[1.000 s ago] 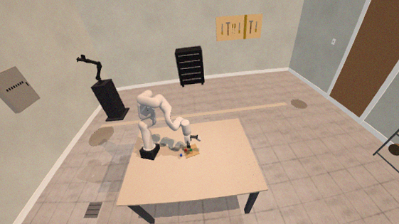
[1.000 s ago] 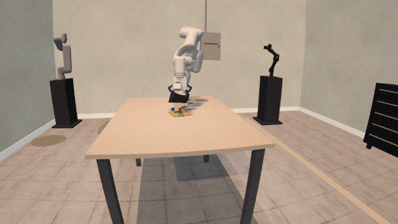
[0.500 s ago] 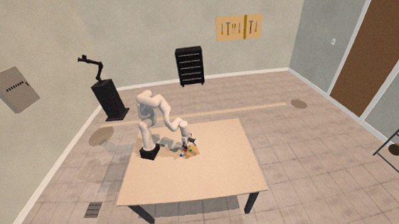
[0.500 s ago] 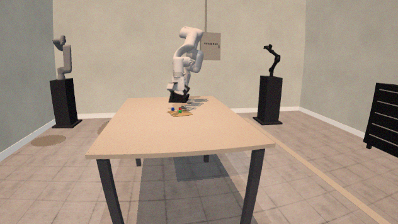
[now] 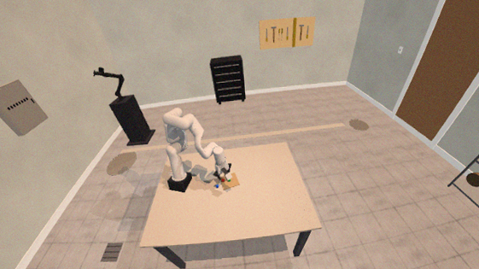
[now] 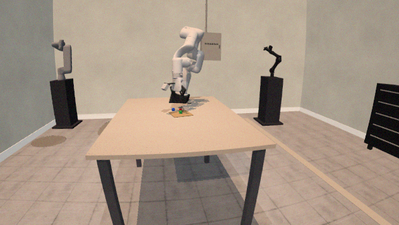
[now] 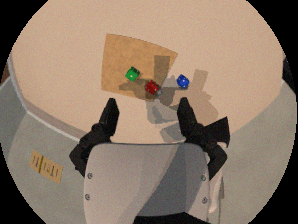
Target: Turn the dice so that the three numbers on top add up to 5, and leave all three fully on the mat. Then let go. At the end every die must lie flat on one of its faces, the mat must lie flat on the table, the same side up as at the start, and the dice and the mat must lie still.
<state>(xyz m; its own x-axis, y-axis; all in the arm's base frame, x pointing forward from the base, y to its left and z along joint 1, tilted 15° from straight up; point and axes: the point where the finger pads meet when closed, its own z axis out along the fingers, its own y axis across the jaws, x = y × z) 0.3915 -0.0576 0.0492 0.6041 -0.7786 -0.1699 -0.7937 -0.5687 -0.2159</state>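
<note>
My hand is 10 cm above the blue die, 7 cm past it and 3 cm to the left of it. Round my hand: red die: 10 cm below, 2 cm to the left, 2 cm behind; then green die: 10 cm below, 3 cm ahead, 2 cm to the left; then brown mat: 11 cm below, 3 cm ahead, 2 cm to the left.
</note>
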